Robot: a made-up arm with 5 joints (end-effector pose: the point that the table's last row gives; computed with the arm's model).
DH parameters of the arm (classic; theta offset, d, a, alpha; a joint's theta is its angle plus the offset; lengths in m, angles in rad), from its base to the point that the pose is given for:
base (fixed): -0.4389 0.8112 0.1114 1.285
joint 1: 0 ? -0.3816 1.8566
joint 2: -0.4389 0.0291 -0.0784 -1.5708
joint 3: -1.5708 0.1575 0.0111 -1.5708
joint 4: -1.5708 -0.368 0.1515 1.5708
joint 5: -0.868 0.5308 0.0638 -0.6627
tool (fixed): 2.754 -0.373 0 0
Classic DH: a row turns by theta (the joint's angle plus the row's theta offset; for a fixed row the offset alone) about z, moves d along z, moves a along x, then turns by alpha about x.
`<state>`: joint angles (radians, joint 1 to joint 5).
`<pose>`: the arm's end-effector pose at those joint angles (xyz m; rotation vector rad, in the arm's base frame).
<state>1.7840 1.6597 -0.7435 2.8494 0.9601</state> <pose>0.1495 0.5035 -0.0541 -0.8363 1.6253 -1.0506</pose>
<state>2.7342 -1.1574 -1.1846 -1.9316 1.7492</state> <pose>0.3196 -0.3877 0.1886 -0.9159 1.0071 -2.5005</pose>
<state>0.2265 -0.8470 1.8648 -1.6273 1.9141</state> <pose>-0.3413 -0.0151 0.1251 -1.2724 -0.0633 0.6533</pose>
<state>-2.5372 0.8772 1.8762 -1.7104 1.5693</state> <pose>0.5142 0.5123 1.3632 0.4658 -3.0480 -0.1406</pose>
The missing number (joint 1, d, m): -0.134
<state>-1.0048 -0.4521 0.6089 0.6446 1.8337</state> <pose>-0.5707 -0.2455 0.8188 0.9338 -0.4851 2.1552</pose>
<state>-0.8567 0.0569 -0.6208 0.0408 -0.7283</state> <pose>-0.0215 0.0520 1.5166 0.7489 1.4772 -0.9974</pose>
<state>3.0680 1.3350 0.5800 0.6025 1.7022</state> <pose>1.2563 -0.2971 0.9562 2.0869 1.8839 -0.6080</pose>
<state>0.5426 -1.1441 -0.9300 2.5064 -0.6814</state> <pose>-0.0967 -0.3276 0.9807 1.6863 1.4128 -0.7649</pose>
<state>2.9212 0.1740 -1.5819 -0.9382 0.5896</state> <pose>0.0815 -0.2547 0.2658 -1.3489 -0.0982 -0.2617</pose>
